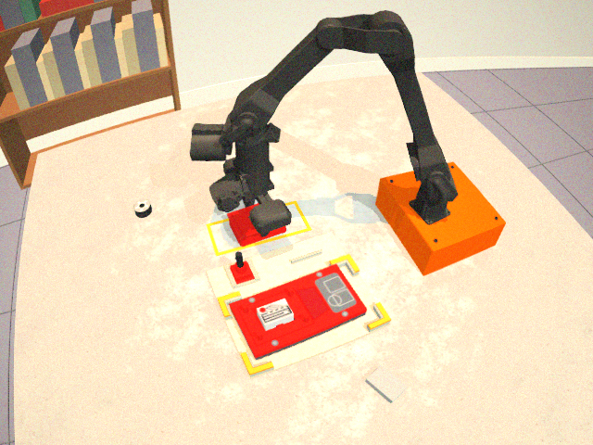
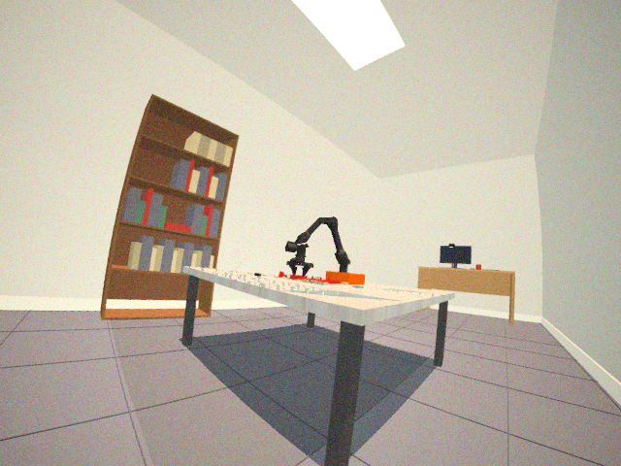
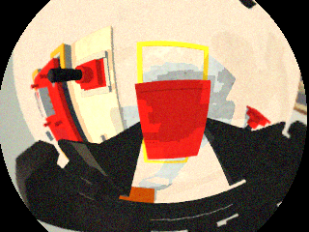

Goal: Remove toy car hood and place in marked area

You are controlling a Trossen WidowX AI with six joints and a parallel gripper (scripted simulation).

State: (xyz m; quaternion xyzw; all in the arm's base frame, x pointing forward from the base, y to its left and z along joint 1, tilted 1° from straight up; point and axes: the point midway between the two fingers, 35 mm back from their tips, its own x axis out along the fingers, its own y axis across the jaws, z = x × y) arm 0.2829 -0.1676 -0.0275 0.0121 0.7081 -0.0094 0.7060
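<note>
My gripper tip is now right at the red hood. The rest, counted from my gripper tip: wheel (20 cm ahead, 16 cm to the right).
</note>
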